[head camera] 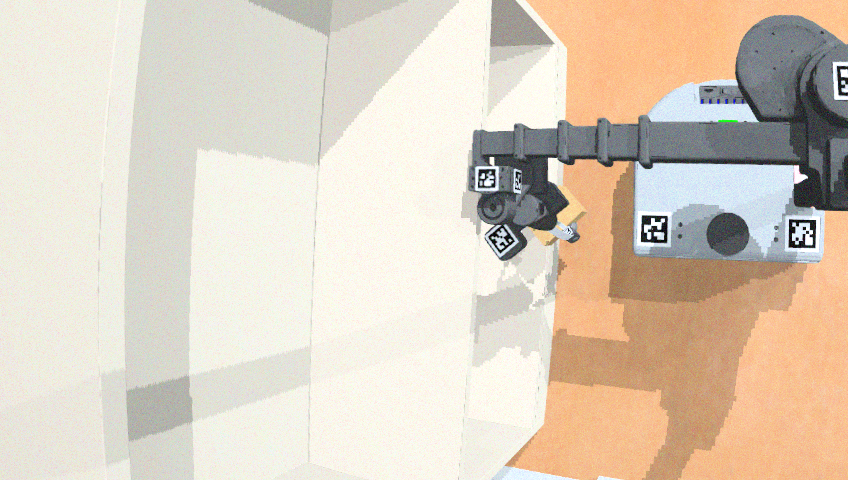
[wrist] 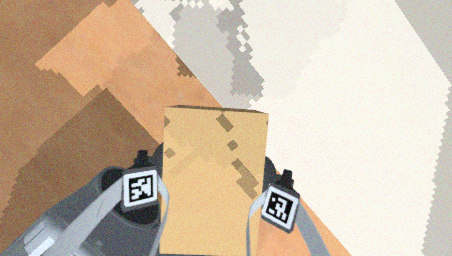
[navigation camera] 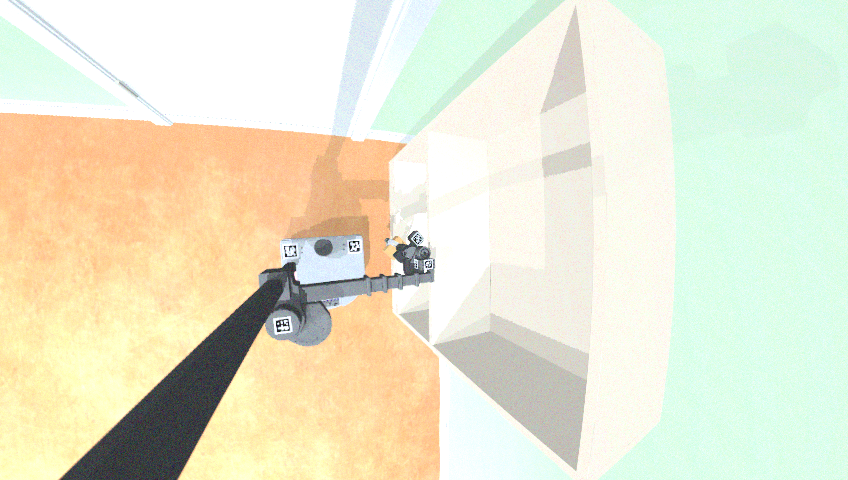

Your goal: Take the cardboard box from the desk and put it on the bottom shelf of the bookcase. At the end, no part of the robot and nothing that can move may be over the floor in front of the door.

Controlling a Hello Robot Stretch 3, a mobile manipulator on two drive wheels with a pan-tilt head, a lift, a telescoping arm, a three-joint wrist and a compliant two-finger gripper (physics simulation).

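Seen in the pictures: gripper, fingertip midpoint: (head camera: 558,214) (wrist: 215,164) (navigation camera: 393,248); robot's base, origin of the base link: (head camera: 725,232) (navigation camera: 322,246).
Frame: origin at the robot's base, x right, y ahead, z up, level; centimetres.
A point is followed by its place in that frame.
Note:
The cardboard box (head camera: 572,205) {x 26.8, y -3.7, z 21.4 cm} (navigation camera: 389,252) {x 27.1, y -3.6, z 21.3 cm} (wrist: 215,200) {x 29.9, y -2.7, z 21.3 cm} is tan, held between the two fingers of my gripper (head camera: 562,217) {x 30.4, y -2.2, z 16.4 cm} (wrist: 215,164) {x 30.4, y -2.2, z 16.4 cm}, which is shut on it. In the wrist view the box spans the front edge of the bottom shelf (head camera: 505,386) {x 41.3, y 31.9, z 10.1 cm} (navigation camera: 410,206) {x 42.4, y 17.4, z 10.0 cm} (wrist: 350,100) {x 44.7, y -8.5, z 10.0 cm}, partly over that shelf and partly over the floor. Its height above the shelf is hard to tell. The cream bookcase (head camera: 386,267) (navigation camera: 630,237) {x 41.3, y 2.9, z 106.0 cm} stands left of my base in the head view. The desk cannot be identified in these views.
My base (head camera: 731,190) {x -0.5, y -7.1, z 16.0 cm} (navigation camera: 330,264) {x 2.3, y -7.0, z 16.0 cm} stands on the orange floor in front of the bookcase, with the arm (head camera: 714,142) {x 2.9, y -10.2, z 52.3 cm} (navigation camera: 336,289) {x 2.0, y -10.0, z 52.3 cm} extended to it. A white door (navigation camera: 208,59) {x -29.8, y 55.8, z 48.2 cm} is at the upper left of the navigation view. A pale surface (navigation camera: 476,428) {x 59.9, y -92.8, z 36.5 cm} adjoins the bookcase's lower side there.

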